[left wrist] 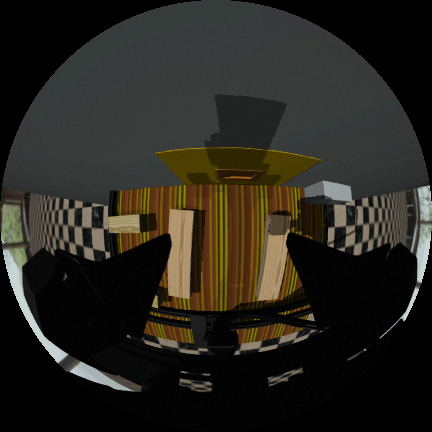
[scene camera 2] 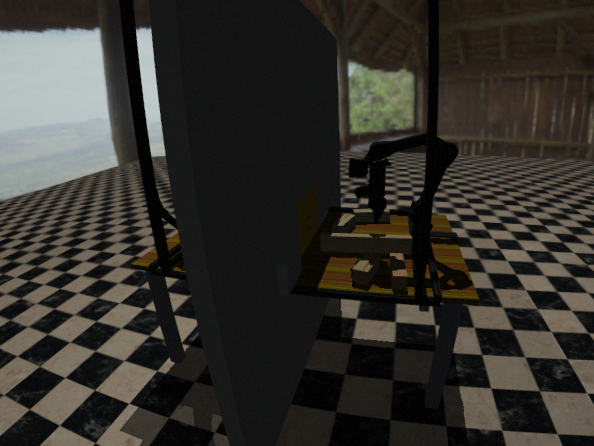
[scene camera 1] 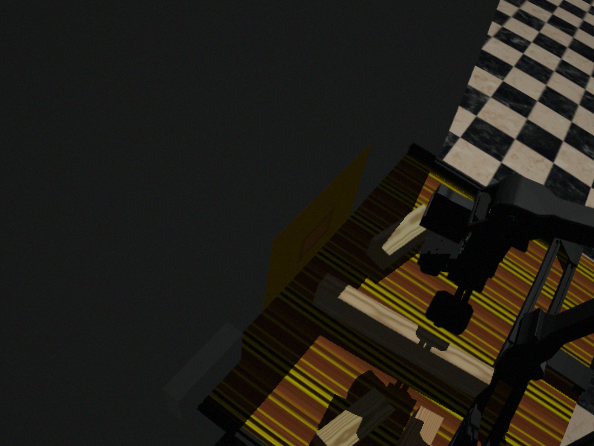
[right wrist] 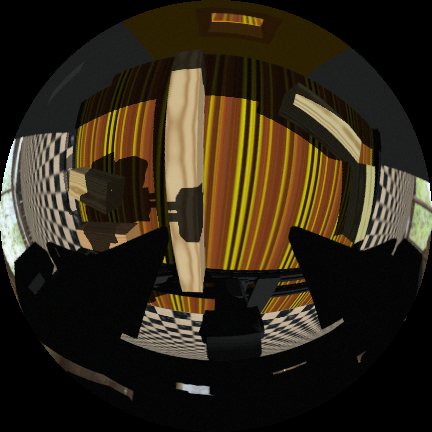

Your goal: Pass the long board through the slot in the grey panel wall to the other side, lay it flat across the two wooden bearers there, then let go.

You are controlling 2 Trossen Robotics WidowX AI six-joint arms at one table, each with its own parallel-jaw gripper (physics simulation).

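Frame: origin at the left arm's base, x ahead, y left, z up, level; metres.
Seen in the pictures: left gripper, fingertip midpoint: [left wrist: 230,239]; right gripper, fingertip midpoint: [scene camera 2: 375,218] [right wrist: 230,232]; left arm's base, link origin: [left wrist: 220,322]; right arm's base, link origin: [scene camera 1: 514,370] [right wrist: 229,288].
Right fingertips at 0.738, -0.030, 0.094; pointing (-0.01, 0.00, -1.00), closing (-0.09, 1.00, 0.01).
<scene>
Pixels of each thing's top centre, then the offset from my right fingertips to it, as dx, dy, dz. "spot": a spot on its surface instead.
- long board, top centre: [right wrist: 180,175] [scene camera 1: 408,329] [scene camera 2: 366,235] -0.031, -0.048, -0.050
- slot, surface spot: [left wrist: 218,174] spot: -0.307, +0.036, -0.026
- pale block, top centre: [left wrist: 121,223] -0.418, +0.316, -0.067
The long board [scene camera 1: 380,310] [scene camera 2: 367,243] [right wrist: 184,135] lies on the near-side table, one end towards the grey panel wall [scene camera 1: 150,150] [scene camera 2: 250,150] [left wrist: 125,100]. The slot [left wrist: 218,174] [right wrist: 205,25] is in a yellow plate [scene camera 1: 290,250] [scene camera 2: 308,220] [left wrist: 190,162] on that wall. My right gripper [scene camera 1: 465,285] [scene camera 2: 378,217] [right wrist: 230,232] is open and empty, pointing down above the table, with the board nearer its left-hand finger in the right wrist view. Beyond the wall, two wooden bearers [left wrist: 181,255] [left wrist: 273,265] lie apart, between and below the fingers of my left gripper [left wrist: 230,239], open and empty.
Short wooden blocks [scene camera 1: 350,420] [scene camera 2: 365,272] [right wrist: 110,237] lie on one side of the board, others [right wrist: 325,120] [right wrist: 362,205] on the opposite side. A pale block [left wrist: 124,224] lies at the far table's edge. A grey block [scene camera 1: 205,360] [left wrist: 327,192] stands by the wall.
</scene>
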